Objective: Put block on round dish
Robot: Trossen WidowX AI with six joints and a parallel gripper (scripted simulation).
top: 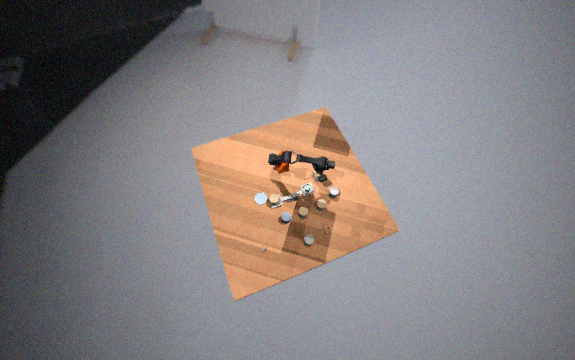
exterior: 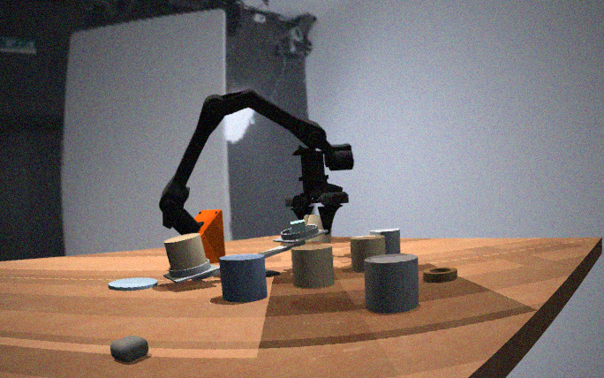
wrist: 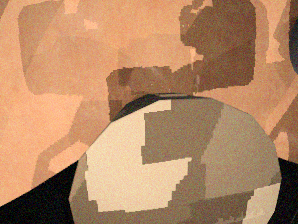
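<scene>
My gripper tip is 80 mm short of the teal block, 140 mm to the left of it and 30 mm below it. From my gripper tip the other things lie so: round dish 20 mm behind, 480 mm to the right, 60 mm below; blue cup 190 mm ahead, 360 mm to the right, 20 mm below; ring 410 mm ahead, 120 mm to the right, 50 mm below.
</scene>
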